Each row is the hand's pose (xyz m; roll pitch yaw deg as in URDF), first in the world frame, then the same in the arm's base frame.
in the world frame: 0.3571 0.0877 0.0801 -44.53 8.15 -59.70
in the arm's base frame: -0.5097 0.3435 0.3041 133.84 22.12 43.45
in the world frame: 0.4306 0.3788 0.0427 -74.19 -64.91 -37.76
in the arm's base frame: -0.4854 0.0795 0.4499 2.98 77.40 -78.35
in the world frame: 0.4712 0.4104 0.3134 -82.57 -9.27 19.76
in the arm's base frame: -0.5481 -0.0605 0.2210 66.69 11.80 -41.56
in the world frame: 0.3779 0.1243 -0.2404 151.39 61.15 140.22
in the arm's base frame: -0.3866 0.4225 0.5924 58.66 -78.66 119.38
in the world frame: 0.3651 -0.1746 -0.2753 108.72 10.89 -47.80
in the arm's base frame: -0.3286 0.7002 0.4914 -79.14 18.41 31.22
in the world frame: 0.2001 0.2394 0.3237 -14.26 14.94 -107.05
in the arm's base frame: -0.7675 0.1722 0.1982 -173.42 7.24 89.56
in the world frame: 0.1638 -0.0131 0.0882 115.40 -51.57 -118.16
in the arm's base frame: -0.6705 0.4907 0.2967 -11.53 58.66 146.74
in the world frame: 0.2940 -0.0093 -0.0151 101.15 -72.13 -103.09
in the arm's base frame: -0.5159 0.4834 0.3574 28.29 69.98 -168.88
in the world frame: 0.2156 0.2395 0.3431 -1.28 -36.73 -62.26
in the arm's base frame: -0.7600 0.1601 0.1779 178.17 67.04 45.76
